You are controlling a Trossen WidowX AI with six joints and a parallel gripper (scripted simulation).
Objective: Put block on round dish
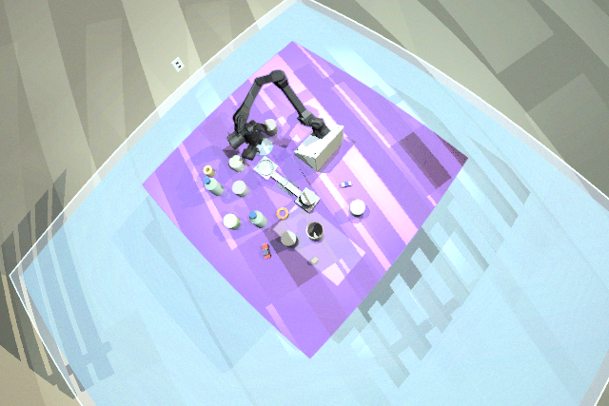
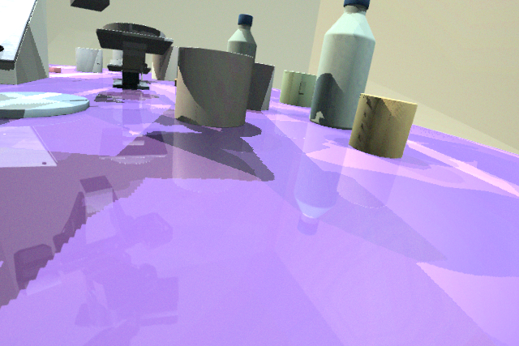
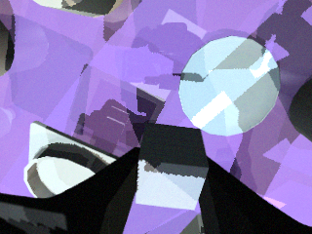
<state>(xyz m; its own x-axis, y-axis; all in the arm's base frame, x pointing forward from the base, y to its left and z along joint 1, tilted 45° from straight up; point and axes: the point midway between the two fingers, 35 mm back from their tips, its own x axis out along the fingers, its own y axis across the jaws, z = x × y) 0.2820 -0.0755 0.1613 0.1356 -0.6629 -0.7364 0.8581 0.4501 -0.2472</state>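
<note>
The pale blue round dish is 10 cm below my gripper tip, 5 cm to the right of it and 4 cm behind it. The rest, counted from my gripper tip: small balance (21 cm to the left, 8 cm below, 1 cm ahead); then pale block (1 cm above); then tan cylinder (27 cm ahead, 13 cm to the right, 8 cm below).
</note>
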